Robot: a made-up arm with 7 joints.
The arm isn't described. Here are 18 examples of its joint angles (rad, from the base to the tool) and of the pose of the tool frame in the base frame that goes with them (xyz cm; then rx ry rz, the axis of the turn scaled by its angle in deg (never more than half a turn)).
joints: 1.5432 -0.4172 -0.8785 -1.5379 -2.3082 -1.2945 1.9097
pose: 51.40 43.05 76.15 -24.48 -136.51 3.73
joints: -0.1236 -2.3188 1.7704 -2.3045 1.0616 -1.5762 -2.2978
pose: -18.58 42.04 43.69 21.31 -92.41 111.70
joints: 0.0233 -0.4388 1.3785 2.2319 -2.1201 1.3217 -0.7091
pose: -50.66 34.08 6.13 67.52 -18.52 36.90
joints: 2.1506 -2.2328 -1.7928 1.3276 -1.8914 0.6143 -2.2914
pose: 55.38 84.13 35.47 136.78 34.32 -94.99
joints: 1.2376 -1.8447 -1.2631 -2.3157 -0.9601 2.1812 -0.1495
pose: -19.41 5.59 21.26 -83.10 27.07 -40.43
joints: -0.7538 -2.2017 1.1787 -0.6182 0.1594 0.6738 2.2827
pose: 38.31 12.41 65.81 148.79 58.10 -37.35
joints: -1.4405 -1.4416 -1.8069 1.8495 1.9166 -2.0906 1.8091
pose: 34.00 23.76 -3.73 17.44 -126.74 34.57
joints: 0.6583 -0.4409 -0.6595 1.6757 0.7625 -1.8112 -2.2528
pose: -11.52 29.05 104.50 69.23 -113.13 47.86
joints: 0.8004 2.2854 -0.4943 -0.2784 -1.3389 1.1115 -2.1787
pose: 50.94 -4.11 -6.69 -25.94 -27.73 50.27
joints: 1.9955 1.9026 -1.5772 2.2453 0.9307 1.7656 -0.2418
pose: 20.72 -33.25 -14.19 -99.34 -33.71 52.72
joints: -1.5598 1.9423 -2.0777 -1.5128 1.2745 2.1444 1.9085
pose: -20.90 27.80 25.89 65.32 119.08 -29.38
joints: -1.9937 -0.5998 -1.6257 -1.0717 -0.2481 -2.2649 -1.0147
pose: -14.79 -64.87 -50.38 -22.90 0.32 -28.13
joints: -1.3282 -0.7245 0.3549 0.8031 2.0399 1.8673 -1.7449
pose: 27.97 -0.21 -2.19 99.60 -76.34 6.66
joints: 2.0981 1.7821 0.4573 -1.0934 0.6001 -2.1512 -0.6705
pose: 18.50 -29.00 -11.64 -48.26 -56.86 -8.08
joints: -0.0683 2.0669 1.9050 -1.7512 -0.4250 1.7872 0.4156
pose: -1.52 -5.66 78.51 162.42 -64.46 6.72
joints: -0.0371 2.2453 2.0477 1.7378 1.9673 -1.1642 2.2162
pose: 90.94 -13.91 49.05 22.04 -86.18 -61.77
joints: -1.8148 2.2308 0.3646 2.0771 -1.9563 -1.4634 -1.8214
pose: 33.74 -9.72 82.35 155.41 -40.67 20.30
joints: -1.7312 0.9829 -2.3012 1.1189 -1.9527 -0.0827 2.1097
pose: -12.23 -78.13 77.62 -139.35 58.68 3.29
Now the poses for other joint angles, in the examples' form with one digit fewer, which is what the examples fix.
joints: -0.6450 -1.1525 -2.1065 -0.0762 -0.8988 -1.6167 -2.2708
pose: 25.3 -39.3 79.1 48.0 -126.8 -8.6
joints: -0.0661 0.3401 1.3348 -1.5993 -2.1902 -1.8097 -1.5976
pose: 22.2 66.5 81.2 140.4 -14.1 7.7
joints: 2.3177 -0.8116 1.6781 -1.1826 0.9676 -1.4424 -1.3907
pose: 41.1 53.8 24.9 157.0 -33.3 -39.0
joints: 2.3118 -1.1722 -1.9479 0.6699 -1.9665 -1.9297 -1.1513
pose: -33.2 -5.7 -54.3 -7.6 -80.3 -150.0
